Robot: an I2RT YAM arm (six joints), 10 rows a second.
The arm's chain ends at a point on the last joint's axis. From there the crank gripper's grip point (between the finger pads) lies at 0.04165 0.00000 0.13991 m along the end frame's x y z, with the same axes.
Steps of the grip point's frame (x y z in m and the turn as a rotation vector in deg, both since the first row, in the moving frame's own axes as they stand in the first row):
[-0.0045 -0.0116 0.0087 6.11 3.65 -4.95]
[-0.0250 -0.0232 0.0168 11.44 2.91 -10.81]
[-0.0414 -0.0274 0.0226 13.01 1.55 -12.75]
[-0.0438 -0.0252 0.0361 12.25 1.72 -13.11]
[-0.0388 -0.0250 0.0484 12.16 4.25 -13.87]
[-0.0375 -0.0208 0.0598 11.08 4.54 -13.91]
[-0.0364 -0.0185 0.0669 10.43 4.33 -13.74]
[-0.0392 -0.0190 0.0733 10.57 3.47 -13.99]
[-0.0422 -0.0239 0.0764 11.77 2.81 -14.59]
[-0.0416 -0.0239 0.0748 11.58 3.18 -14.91]
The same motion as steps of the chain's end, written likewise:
[-0.0125 0.0071 0.0126 6.11 3.65 -4.95]
[-0.0286 0.0126 0.0226 11.44 2.91 -10.81]
[-0.0406 0.0132 0.0284 13.01 1.55 -12.75]
[-0.0434 0.0139 0.0416 12.25 1.72 -13.11]
[-0.0441 0.0150 0.0560 12.16 4.25 -13.87]
[-0.0438 0.0168 0.0670 11.08 4.54 -13.91]
[-0.0425 0.0174 0.0736 10.43 4.33 -13.74]
[-0.0431 0.0172 0.0793 10.57 3.47 -13.99]
[-0.0439 0.0154 0.0826 11.77 2.81 -14.59]
[-0.0441 0.0153 0.0812 11.58 3.18 -14.91]

